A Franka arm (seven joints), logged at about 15 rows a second.
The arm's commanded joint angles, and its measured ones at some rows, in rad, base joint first. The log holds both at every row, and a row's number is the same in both.
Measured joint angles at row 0: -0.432 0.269 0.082 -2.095 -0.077 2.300 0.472
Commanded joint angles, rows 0 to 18: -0.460 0.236 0.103 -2.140 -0.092 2.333 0.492; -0.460 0.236 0.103 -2.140 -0.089 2.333 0.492; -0.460 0.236 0.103 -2.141 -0.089 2.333 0.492; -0.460 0.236 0.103 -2.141 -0.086 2.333 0.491; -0.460 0.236 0.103 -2.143 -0.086 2.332 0.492; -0.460 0.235 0.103 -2.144 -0.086 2.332 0.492; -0.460 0.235 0.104 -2.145 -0.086 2.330 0.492; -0.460 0.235 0.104 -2.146 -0.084 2.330 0.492; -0.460 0.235 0.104 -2.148 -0.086 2.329 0.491; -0.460 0.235 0.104 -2.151 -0.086 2.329 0.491; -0.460 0.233 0.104 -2.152 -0.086 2.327 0.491; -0.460 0.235 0.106 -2.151 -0.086 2.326 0.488; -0.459 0.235 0.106 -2.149 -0.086 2.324 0.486; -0.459 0.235 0.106 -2.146 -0.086 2.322 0.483; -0.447 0.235 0.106 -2.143 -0.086 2.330 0.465; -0.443 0.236 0.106 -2.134 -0.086 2.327 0.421; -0.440 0.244 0.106 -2.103 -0.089 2.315 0.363; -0.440 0.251 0.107 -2.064 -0.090 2.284 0.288; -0.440 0.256 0.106 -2.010 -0.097 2.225 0.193
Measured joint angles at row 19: -0.438 0.255 0.100 -2.085 -0.080 2.303 0.323
